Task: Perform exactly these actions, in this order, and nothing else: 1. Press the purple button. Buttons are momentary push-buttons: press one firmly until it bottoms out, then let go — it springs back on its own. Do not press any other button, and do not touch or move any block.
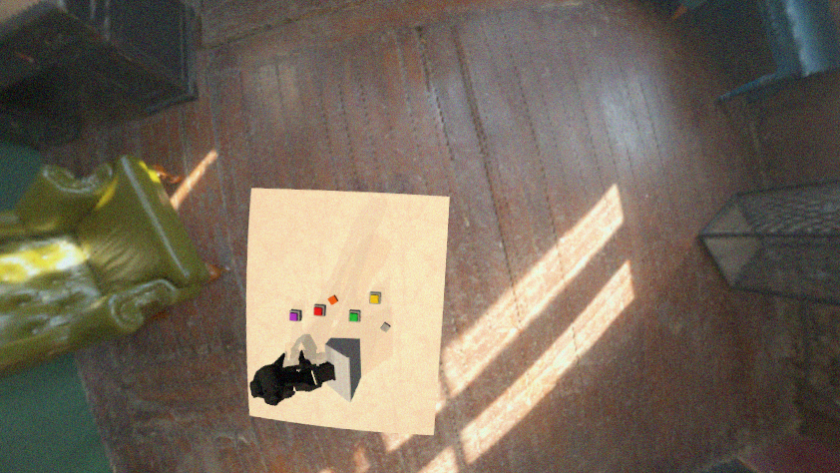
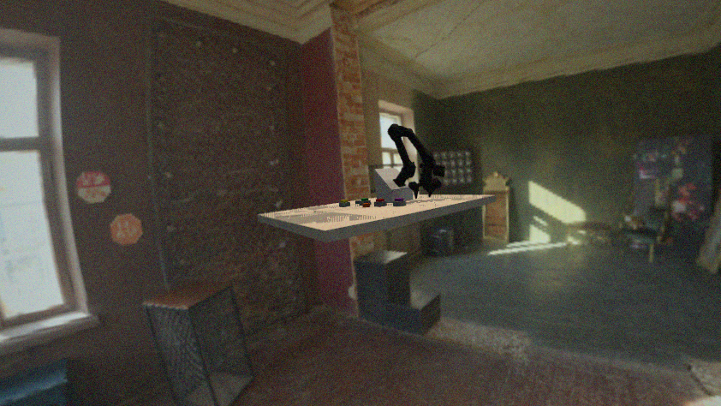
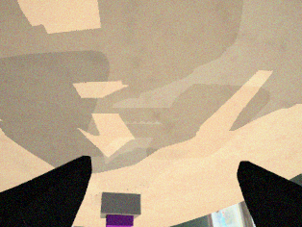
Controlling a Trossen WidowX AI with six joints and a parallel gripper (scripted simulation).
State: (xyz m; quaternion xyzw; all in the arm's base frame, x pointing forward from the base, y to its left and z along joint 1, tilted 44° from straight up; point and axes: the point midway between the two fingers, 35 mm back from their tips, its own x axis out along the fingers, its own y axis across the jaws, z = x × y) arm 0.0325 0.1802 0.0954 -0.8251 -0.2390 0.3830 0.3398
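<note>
Now: the purple button 160 mm ahead of my gripper tip, 30 mm to the right of it and 10 mm above it. The rest, counted from my gripper tip: red button (190 mm ahead, 140 mm to the right, 10 mm above); then green button (160 mm ahead, 300 mm to the right, 10 mm above); then orange block (230 mm ahead, 210 mm to the right, 10 mm below).
</note>
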